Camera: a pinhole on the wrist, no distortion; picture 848 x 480 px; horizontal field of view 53.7 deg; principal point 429.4 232.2 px. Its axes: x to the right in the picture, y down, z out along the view. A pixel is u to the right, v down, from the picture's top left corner.
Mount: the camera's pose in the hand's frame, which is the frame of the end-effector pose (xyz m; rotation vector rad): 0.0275 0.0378 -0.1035 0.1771 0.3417 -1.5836
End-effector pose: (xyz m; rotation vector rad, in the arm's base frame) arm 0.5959 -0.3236 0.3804 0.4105 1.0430 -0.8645
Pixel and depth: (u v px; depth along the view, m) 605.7 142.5 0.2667
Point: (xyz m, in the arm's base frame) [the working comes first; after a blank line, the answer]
In the camera's frame: 0.0561 -0.0286 0.2667

0.5981 -0.4837 0.4324
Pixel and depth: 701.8 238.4 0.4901
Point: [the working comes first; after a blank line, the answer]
In the camera's frame: 0.1594 0.0036 0.4901

0.5758 -0.7248 0.4870
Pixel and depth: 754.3 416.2 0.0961
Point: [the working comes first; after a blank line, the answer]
In the camera's frame: 0.0373 0.0211 0.0961

0.5701 -0.3468 0.3210
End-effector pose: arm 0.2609 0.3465 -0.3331 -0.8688 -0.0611 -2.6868
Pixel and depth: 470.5 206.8 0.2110
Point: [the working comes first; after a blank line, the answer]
In the camera's frame: 0.0104 -0.0064 0.2110

0.2690 0.3857 -0.2318
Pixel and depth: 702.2 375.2 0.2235
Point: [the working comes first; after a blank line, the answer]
In the camera's frame: 0.0728 0.0382 0.2235

0.2092 0.4322 -0.2143
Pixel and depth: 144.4 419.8 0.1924
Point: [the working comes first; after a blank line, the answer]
In the camera's frame: -0.0655 0.0431 0.1924

0.2547 0.2982 -0.2054
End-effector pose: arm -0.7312 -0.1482 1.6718 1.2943 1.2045 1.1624
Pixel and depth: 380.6 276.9 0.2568
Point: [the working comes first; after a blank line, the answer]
In the camera's frame: -0.0150 0.0137 0.2568

-0.5887 -0.0874 1.6334
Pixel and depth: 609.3 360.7 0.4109
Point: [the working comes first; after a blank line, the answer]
In the camera's frame: 0.0883 0.0630 0.4109

-0.4883 -0.0294 1.4805
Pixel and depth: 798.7 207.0 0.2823
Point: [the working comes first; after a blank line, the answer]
In the camera's frame: 0.1245 -0.0085 0.2823

-0.6166 -0.1088 1.4943
